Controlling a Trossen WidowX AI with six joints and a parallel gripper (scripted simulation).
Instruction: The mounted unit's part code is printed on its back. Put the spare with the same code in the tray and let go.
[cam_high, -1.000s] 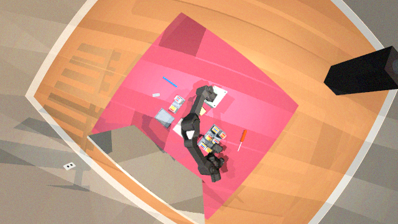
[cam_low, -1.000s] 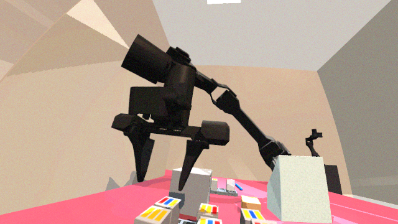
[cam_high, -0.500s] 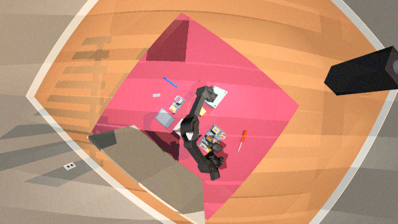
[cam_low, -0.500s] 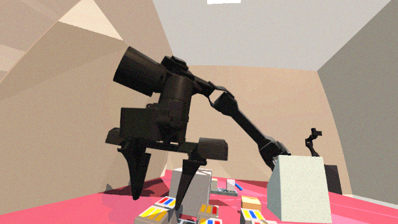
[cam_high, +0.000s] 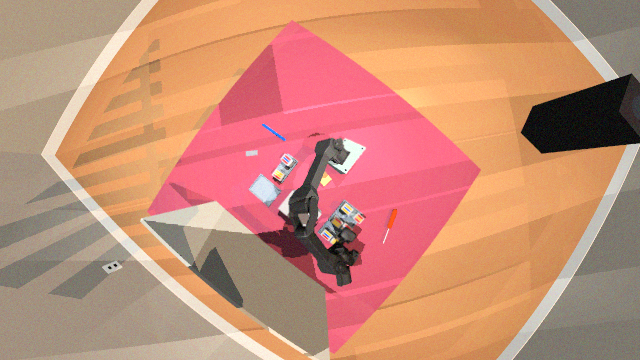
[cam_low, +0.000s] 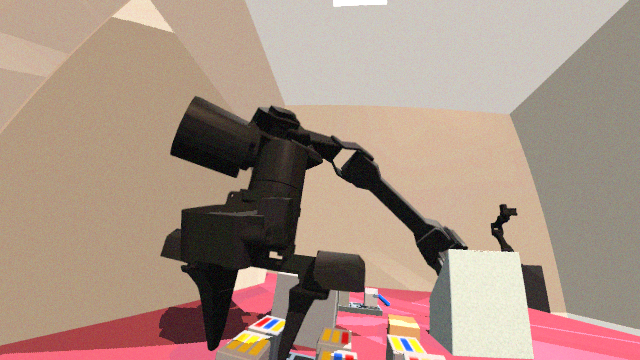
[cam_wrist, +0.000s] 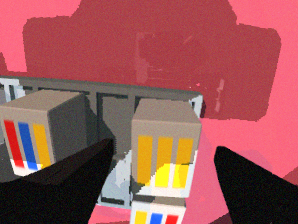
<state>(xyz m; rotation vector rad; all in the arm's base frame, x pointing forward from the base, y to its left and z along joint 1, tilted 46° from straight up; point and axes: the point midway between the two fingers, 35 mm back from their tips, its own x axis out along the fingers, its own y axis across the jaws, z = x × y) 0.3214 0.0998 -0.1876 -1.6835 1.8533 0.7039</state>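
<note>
The grey spare block lies right at my gripper tip. Round my gripper tip: red-blue-red spare: 8 cm behind; then flat grey tray: 1 cm behind, 41 cm to the right, 4 cm below; then white mounted unit: 4 cm behind, 21 cm to the right, 1 cm above.
</note>
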